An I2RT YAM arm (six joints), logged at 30 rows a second.
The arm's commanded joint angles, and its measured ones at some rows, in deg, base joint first. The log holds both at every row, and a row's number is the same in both.
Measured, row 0:
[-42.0 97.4 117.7 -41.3 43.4 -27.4]
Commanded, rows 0 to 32:
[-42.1 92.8 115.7 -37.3 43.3 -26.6]
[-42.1 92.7 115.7 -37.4 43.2 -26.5]
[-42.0 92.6 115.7 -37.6 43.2 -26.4]
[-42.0 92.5 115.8 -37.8 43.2 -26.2]
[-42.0 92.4 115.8 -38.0 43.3 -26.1]
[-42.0 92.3 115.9 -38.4 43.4 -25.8]
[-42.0 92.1 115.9 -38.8 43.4 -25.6]
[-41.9 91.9 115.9 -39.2 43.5 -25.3]
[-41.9 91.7 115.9 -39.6 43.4 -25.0]
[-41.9 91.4 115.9 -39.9 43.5 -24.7]
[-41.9 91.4 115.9 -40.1 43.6 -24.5]
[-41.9 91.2 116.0 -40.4 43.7 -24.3]
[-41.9 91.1 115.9 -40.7 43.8 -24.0]
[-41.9 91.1 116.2 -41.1 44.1 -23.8]
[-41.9 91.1 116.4 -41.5 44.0 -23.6]
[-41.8 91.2 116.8 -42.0 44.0 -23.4]
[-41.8 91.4 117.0 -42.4 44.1 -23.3]
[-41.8 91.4 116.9 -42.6 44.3 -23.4]
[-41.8 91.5 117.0 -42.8 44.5 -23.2]
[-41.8 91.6 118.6 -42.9 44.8 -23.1]
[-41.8 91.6 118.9 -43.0 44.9 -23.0]
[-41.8 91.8 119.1 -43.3 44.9 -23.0]
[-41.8 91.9 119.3 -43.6 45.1 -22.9]
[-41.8 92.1 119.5 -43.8 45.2 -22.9]
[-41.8 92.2 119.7 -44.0 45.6 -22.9]
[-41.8 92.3 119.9 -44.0 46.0 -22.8]
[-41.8 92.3 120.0 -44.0 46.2 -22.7]
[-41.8 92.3 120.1 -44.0 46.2 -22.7]
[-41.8 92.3 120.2 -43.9 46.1 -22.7]
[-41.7 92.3 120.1 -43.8 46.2 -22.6]
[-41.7 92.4 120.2 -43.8 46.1 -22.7]
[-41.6 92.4 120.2 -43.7 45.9 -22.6]
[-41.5 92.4 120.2 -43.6 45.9 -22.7]
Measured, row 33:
[-41.9 93.4 118.2 -44.5 44.3 -24.1]
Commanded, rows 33 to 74:
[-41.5 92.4 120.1 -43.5 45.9 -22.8]
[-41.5 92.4 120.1 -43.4 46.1 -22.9]
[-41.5 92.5 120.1 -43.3 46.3 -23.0]
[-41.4 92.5 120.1 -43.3 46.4 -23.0]
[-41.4 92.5 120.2 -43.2 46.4 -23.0]
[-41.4 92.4 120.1 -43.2 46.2 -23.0]
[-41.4 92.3 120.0 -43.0 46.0 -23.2]
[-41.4 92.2 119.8 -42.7 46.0 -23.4]
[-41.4 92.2 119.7 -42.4 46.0 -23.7]
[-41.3 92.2 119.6 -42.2 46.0 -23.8]
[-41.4 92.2 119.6 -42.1 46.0 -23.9]
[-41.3 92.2 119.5 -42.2 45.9 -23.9]
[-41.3 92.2 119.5 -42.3 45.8 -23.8]
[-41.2 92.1 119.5 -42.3 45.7 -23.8]
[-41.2 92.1 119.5 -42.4 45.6 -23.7]
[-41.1 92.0 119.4 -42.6 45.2 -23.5]
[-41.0 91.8 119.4 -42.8 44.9 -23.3]
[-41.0 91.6 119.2 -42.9 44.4 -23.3]
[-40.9 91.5 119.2 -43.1 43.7 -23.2]
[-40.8 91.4 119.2 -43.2 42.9 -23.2]
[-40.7 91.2 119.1 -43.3 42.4 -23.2]
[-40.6 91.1 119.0 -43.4 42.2 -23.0]
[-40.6 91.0 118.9 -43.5 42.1 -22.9]
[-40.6 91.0 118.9 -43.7 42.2 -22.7]
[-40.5 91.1 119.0 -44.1 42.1 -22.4]
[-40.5 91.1 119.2 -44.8 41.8 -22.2]
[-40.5 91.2 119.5 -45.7 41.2 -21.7]
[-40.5 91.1 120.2 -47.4 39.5 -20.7]
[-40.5 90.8 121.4 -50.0 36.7 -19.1]
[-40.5 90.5 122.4 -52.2 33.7 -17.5]
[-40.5 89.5 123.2 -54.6 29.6 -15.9]
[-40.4 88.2 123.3 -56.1 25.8 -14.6]
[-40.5 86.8 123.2 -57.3 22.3 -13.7]
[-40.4 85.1 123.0 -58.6 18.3 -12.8]
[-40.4 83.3 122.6 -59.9 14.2 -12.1]
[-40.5 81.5 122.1 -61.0 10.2 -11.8]
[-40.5 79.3 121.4 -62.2 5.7 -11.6]
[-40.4 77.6 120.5 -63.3 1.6 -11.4]
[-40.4 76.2 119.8 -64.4 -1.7 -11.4]
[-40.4 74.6 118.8 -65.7 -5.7 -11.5]
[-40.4 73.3 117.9 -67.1 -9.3 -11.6]
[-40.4 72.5 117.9 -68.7 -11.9 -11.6]
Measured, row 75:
[-41.1 75.9 118.7 -62.6 3.2 -13.5]
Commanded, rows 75 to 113:
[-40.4 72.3 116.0 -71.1 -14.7 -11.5]
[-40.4 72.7 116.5 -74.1 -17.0 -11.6]
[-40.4 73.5 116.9 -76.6 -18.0 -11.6]
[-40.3 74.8 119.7 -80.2 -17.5 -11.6]
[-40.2 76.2 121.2 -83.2 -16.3 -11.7]
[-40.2 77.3 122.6 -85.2 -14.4 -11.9]
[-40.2 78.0 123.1 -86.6 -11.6 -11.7]
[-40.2 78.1 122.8 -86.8 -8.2 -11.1]
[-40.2 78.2 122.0 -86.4 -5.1 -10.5]
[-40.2 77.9 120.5 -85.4 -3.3 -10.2]
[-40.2 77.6 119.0 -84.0 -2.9 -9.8]
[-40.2 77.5 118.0 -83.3 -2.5 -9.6]
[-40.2 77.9 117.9 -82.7 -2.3 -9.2]
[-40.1 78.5 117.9 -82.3 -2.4 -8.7]
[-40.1 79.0 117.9 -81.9 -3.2 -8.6]
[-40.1 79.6 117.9 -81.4 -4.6 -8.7]
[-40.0 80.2 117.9 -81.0 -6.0 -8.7]
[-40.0 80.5 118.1 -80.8 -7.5 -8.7]
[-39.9 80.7 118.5 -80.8 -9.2 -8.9]
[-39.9 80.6 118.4 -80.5 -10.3 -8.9]
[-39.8 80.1 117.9 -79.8 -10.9 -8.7]
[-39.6 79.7 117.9 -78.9 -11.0 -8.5]
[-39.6 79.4 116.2 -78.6 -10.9 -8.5]
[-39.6 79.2 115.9 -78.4 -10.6 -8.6]
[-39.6 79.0 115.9 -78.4 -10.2 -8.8]
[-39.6 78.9 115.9 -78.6 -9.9 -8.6]
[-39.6 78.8 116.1 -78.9 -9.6 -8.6]
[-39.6 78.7 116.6 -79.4 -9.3 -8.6]
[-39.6 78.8 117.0 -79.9 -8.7 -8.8]
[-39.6 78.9 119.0 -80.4 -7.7 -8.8]
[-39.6 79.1 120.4 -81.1 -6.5 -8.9]
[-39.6 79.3 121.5 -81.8 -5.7 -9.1]
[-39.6 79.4 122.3 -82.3 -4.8 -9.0]
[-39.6 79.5 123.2 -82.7 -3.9 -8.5]
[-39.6 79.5 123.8 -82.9 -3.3 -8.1]
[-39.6 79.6 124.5 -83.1 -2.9 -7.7]
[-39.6 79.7 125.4 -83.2 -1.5 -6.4]
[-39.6 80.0 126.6 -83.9 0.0 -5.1]
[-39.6 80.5 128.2 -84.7 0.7 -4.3]
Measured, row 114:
[-40.0 80.8 124.4 -82.2 -3.1 -7.4]
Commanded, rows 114 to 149:
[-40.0 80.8 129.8 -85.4 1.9 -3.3]
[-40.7 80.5 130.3 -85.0 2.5 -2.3]
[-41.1 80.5 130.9 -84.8 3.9 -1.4]
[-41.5 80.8 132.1 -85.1 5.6 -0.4]
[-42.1 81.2 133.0 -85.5 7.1 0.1]
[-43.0 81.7 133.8 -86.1 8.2 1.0]
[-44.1 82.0 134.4 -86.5 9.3 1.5]
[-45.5 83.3 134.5 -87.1 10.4 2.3]
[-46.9 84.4 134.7 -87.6 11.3 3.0]
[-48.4 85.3 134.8 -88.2 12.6 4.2]
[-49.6 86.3 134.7 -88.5 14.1 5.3]
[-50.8 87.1 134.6 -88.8 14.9 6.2]
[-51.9 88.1 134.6 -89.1 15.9 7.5]
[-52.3 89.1 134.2 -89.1 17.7 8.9]
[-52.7 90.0 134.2 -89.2 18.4 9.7]
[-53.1 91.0 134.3 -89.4 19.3 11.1]
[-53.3 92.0 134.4 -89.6 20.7 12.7]
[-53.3 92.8 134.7 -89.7 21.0 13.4]
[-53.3 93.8 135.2 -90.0 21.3 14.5]
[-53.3 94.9 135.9 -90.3 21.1 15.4]
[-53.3 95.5 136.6 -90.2 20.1 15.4]
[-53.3 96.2 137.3 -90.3 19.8 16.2]
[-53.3 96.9 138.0 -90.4 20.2 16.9]
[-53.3 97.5 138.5 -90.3 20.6 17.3]
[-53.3 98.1 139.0 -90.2 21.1 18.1]
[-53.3 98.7 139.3 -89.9 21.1 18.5]
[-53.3 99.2 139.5 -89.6 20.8 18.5]
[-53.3 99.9 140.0 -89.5 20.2 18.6]
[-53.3 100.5 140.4 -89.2 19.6 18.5]
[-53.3 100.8 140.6 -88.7 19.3 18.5]
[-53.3 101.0 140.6 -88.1 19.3 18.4]
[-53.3 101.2 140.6 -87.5 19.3 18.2]
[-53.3 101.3 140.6 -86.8 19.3 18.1]
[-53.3 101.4 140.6 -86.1 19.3 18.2]
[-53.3 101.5 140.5 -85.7 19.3 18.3]
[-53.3 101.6 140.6 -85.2 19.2 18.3]
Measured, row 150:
[-53.2 101.4 139.0 -86.2 18.6 16.6]
